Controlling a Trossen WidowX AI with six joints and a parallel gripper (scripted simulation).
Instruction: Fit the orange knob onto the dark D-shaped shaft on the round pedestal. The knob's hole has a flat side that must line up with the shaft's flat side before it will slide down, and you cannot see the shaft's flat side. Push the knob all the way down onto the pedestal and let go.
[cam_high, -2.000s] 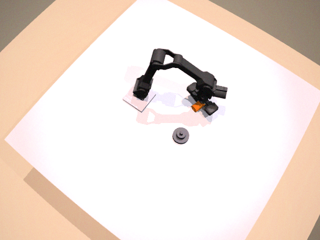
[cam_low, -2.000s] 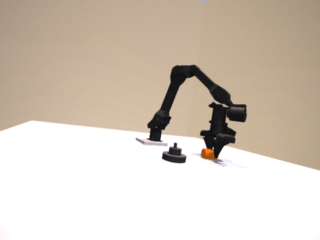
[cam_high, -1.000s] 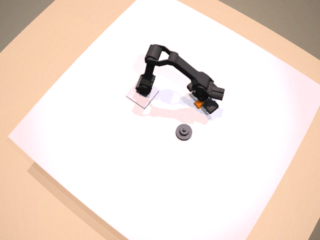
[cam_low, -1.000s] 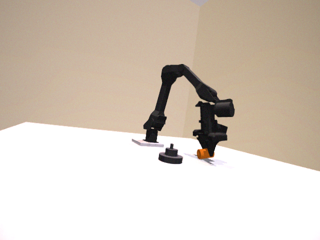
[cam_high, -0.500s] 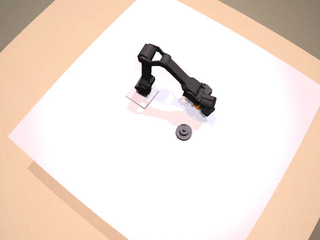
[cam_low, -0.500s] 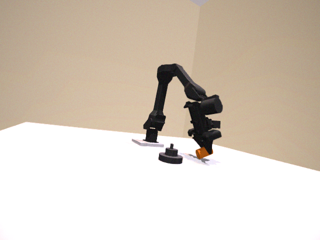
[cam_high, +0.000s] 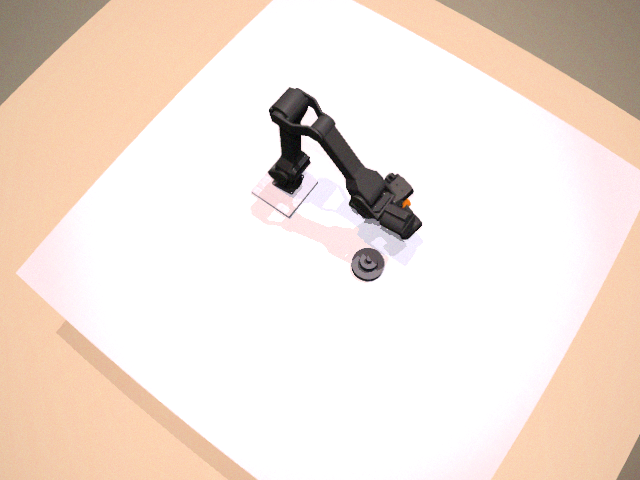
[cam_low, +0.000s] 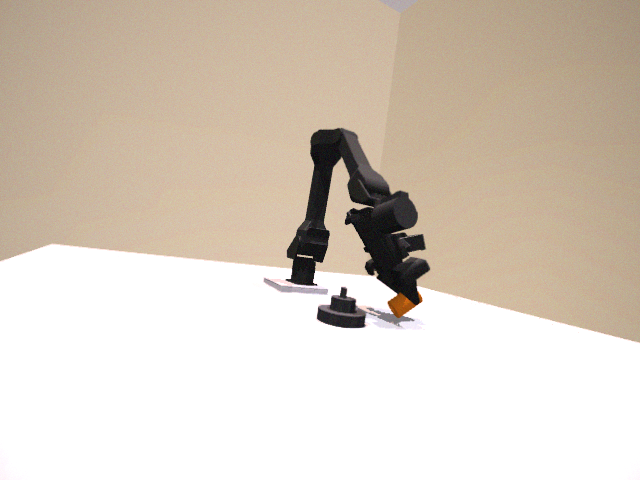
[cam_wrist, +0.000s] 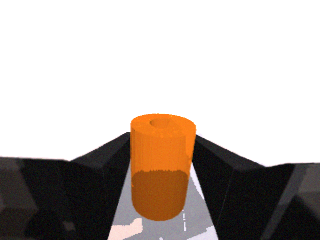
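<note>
My gripper tip is 180 mm to the left of the pedestal and 10 mm above it. Round my gripper tip: orange knob (10 mm behind, 20 mm to the right).
</note>
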